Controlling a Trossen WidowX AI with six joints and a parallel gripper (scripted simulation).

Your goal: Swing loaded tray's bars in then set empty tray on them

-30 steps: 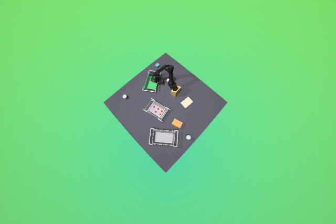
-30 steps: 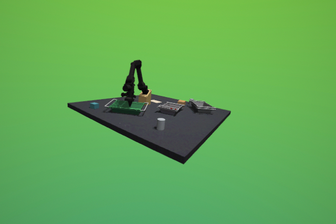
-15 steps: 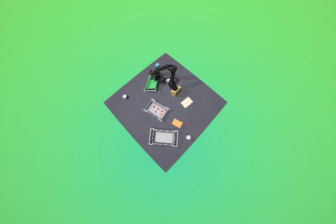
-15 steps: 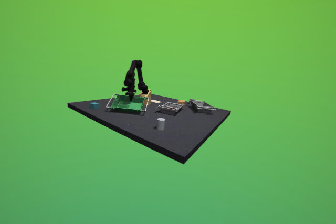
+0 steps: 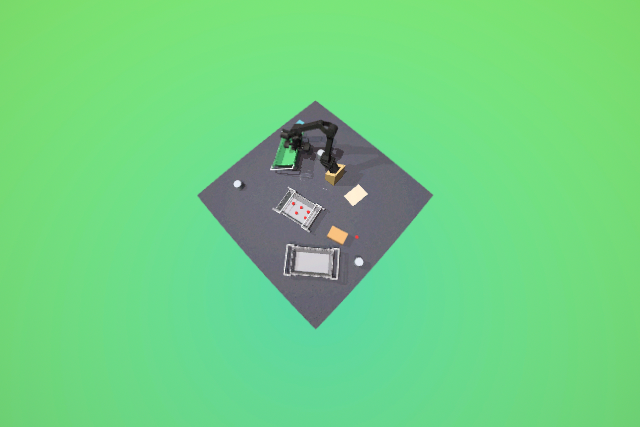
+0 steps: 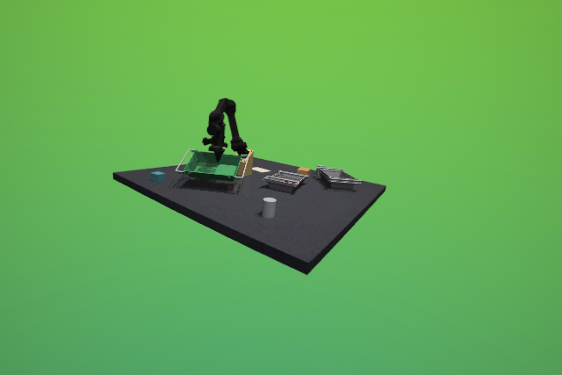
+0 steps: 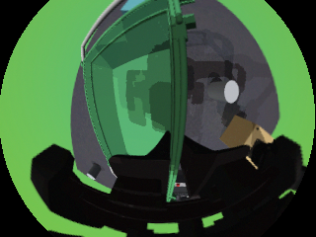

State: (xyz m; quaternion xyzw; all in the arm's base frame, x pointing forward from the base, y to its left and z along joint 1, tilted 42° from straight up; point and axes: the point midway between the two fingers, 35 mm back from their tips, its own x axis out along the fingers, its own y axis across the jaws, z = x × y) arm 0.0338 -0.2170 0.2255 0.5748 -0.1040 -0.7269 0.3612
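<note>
Right now my gripper tip is 3 cm short of the green tray, 7 cm to the left of it and 1 cm above it. Round my gripper tip: cream tile (1 cm behind, 52 cm to the left, 13 cm below); teal cube (26 cm behind, 19 cm to the right, 11 cm below).
</note>
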